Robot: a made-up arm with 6 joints. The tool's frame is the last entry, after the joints. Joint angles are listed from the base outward.
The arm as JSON. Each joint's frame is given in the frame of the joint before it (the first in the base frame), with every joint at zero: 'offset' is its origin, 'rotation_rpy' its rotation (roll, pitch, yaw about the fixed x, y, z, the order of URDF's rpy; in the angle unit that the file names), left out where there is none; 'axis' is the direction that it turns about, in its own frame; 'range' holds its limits. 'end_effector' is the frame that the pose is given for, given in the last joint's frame.
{
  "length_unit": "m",
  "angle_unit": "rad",
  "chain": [
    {
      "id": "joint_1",
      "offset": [
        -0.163,
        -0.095,
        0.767
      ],
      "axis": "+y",
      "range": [
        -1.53,
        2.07
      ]
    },
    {
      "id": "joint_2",
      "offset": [
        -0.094,
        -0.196,
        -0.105
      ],
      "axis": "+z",
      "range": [
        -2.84,
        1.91
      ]
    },
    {
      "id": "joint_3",
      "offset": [
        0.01,
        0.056,
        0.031
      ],
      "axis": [
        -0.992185,
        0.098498,
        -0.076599
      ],
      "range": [
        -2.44,
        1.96
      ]
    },
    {
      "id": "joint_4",
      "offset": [
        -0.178,
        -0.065,
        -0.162
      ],
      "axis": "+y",
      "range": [
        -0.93,
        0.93
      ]
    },
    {
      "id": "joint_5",
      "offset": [
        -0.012,
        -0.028,
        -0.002
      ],
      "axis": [
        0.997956,
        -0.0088,
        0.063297
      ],
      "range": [
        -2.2,
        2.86
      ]
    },
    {
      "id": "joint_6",
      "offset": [
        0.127,
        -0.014,
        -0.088
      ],
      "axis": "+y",
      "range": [
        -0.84,
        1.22
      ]
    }
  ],
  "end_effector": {
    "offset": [
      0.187,
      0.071,
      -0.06
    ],
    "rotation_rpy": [
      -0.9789,
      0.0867,
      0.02
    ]
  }
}
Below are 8 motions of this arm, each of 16 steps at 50 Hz.
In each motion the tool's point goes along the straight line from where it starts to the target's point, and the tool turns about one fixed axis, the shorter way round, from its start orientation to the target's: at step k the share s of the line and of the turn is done. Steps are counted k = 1, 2, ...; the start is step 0. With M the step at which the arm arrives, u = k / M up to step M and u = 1 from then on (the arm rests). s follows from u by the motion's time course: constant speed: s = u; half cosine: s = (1 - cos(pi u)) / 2; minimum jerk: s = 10 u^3 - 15 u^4 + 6 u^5.
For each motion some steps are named. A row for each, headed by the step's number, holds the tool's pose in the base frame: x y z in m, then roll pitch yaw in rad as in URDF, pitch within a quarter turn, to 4 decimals.
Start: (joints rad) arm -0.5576 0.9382 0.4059 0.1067 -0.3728 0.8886
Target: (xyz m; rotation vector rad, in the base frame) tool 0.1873 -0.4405 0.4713 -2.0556 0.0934 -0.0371
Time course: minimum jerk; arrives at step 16
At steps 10, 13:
10: 0.1749 -0.4486 0.4638 -2.0780 0.0561 -0.0649
13: 0.1851 -0.4419 0.4700 -2.0612 0.0212 -0.0794

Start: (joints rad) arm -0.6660 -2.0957 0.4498 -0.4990 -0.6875 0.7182
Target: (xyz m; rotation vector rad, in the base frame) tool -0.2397 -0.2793 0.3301 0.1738 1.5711 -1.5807
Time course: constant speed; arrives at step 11
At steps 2, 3, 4, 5, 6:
2: -0.3076 -0.2608 0.3536 -1.5657 0.5875 -2.5524
3: -0.3000 -0.2629 0.3510 -1.5396 0.6003 -2.5468
4: -0.2925 -0.2649 0.3483 -1.5132 0.6130 -2.5407
5: -0.2850 -0.2670 0.3457 -1.4864 0.6255 -2.5341
6: -0.2774 -0.2690 0.3431 -1.4593 0.6379 -2.5271

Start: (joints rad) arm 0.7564 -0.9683 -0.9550 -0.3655 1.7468 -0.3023
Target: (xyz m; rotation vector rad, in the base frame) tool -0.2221 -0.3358 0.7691 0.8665 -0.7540 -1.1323
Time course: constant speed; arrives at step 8
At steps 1, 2, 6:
1: -0.2140 -0.3359 0.7547 1.0790 -0.0428 -1.3051
2: -0.2151 -0.3359 0.7568 1.0789 -0.0473 -1.3056
6: -0.2198 -0.3358 0.7650 1.0785 -0.0652 -1.3075

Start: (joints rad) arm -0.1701 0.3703 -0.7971 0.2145 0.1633 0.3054
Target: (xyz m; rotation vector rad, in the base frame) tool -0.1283 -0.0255 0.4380 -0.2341 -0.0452 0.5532
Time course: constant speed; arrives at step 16
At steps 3, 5, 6, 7, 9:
3: -0.2242 0.0443 0.4008 -0.1344 0.1248 0.8064
5: -0.2094 0.0336 0.4065 -0.1515 0.1104 0.7666
6: -0.2021 0.0282 0.4094 -0.1599 0.1030 0.7469
7: -0.1947 0.0228 0.4122 -0.1681 0.0954 0.7272
9: -0.1799 0.0121 0.4180 -0.1840 0.0797 0.6881

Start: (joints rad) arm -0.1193 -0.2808 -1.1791 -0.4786 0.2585 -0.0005
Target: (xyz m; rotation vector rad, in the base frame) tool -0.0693 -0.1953 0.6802 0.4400 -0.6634 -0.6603
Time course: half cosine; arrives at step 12
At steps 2, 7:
2: -0.0397 -0.1594 0.6791 0.6058 -0.4317 -0.6801
7: -0.0576 -0.1810 0.6798 0.6461 -0.4330 -0.7823

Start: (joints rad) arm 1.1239 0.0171 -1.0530 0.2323 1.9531 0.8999
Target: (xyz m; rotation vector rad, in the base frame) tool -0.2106 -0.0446 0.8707 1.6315 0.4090 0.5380
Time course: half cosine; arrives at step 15
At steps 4, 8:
4: -0.1747 -0.1177 0.8635 2.1459 -0.0153 0.2516
8: -0.1913 -0.0838 0.8669 1.9226 -0.0796 0.4030

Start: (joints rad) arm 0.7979 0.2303 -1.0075 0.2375 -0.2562 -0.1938
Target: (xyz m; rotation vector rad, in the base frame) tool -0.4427 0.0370 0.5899 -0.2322 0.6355 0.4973
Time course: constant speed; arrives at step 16
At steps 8, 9, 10, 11, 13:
8: -0.4293 0.0429 0.5840 0.0133 0.6641 0.4924
9: -0.4310 0.0422 0.5848 0.0026 0.6643 0.4923
10: -0.4327 0.0414 0.5855 -0.0081 0.6645 0.4923
11: -0.4343 0.0407 0.5862 -0.0188 0.6648 0.4922
13: -0.4377 0.0392 0.5877 -0.0403 0.6653 0.4921

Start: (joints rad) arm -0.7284 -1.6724 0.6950 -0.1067 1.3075 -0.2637
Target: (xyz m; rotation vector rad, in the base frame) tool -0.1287 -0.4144 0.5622 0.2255 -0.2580 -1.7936
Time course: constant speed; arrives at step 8
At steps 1, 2, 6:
1: -0.1190 -0.4141 0.5824 0.3560 -0.0629 -1.7910
2: -0.1204 -0.4141 0.5795 0.3477 -0.0517 -1.7930
6: -0.1259 -0.4143 0.5680 0.3145 -0.0070 -1.8015

